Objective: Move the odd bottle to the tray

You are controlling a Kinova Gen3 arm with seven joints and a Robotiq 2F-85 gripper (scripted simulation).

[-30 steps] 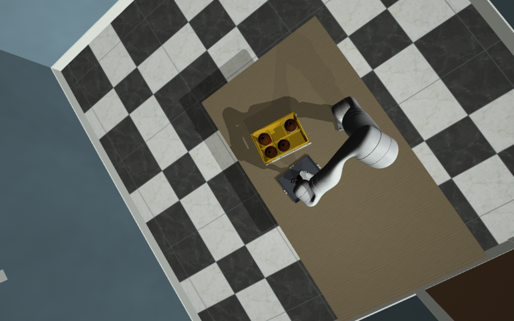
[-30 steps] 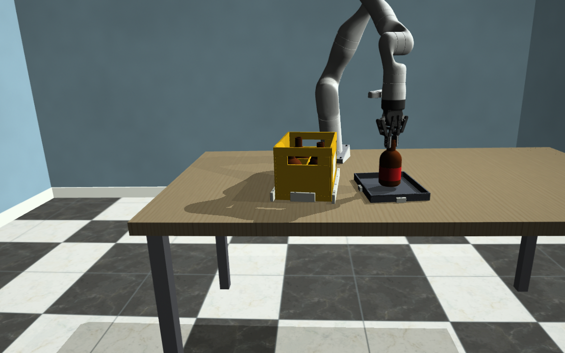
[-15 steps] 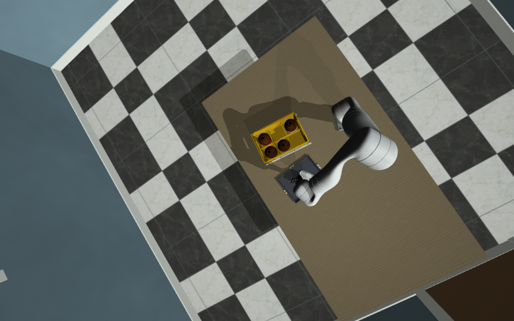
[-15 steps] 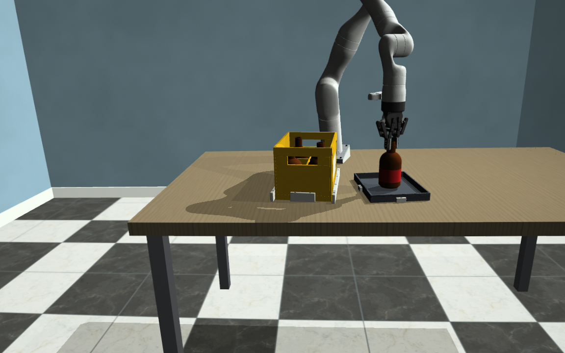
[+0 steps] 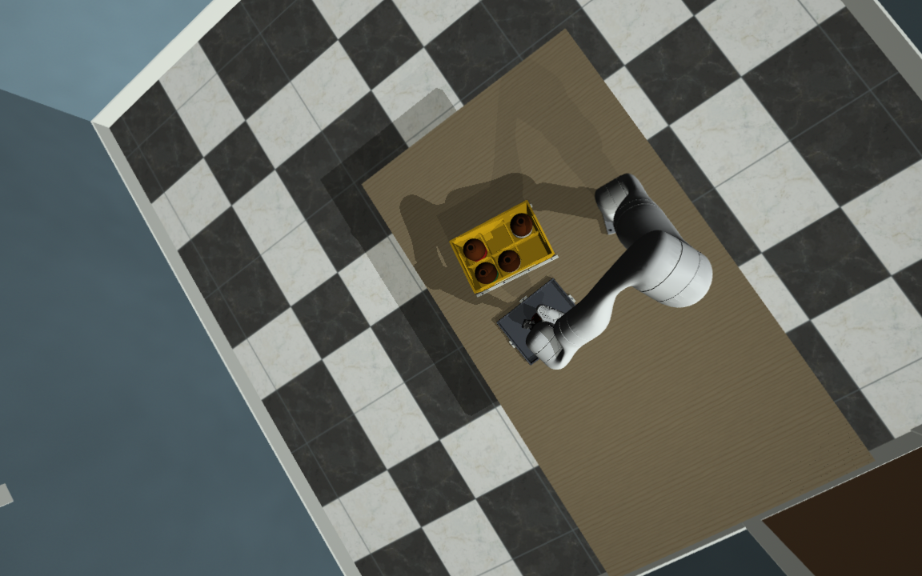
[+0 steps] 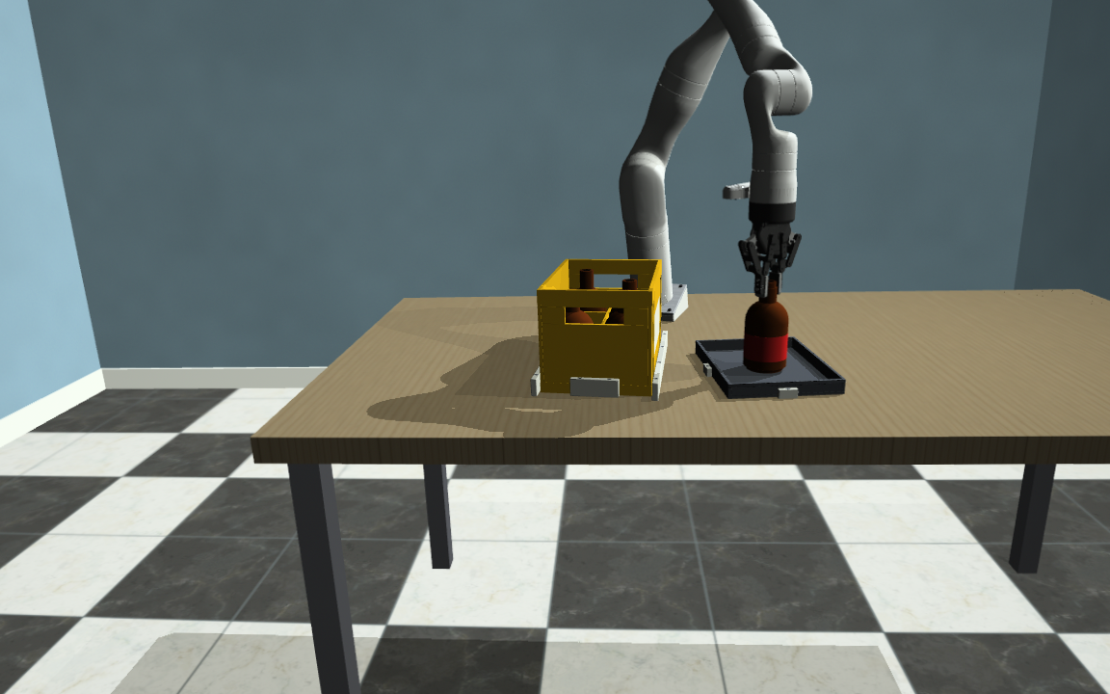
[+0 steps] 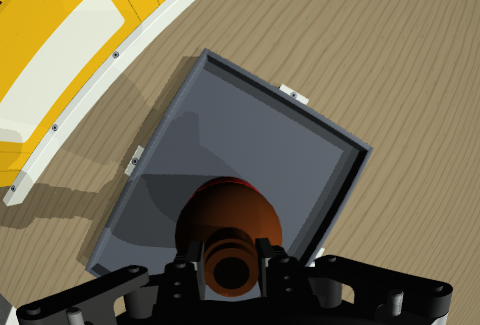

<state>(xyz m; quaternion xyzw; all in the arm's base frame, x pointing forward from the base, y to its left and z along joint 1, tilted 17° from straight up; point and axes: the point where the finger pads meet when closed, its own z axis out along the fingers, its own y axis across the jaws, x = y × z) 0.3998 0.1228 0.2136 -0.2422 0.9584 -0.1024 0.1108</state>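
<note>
The brown bottle lies 7 cm below my hand. The rest, counted from my hand: yellow crate (27 cm to the right, 8 cm behind, 7 cm below); dark tray (14 cm below).
</note>
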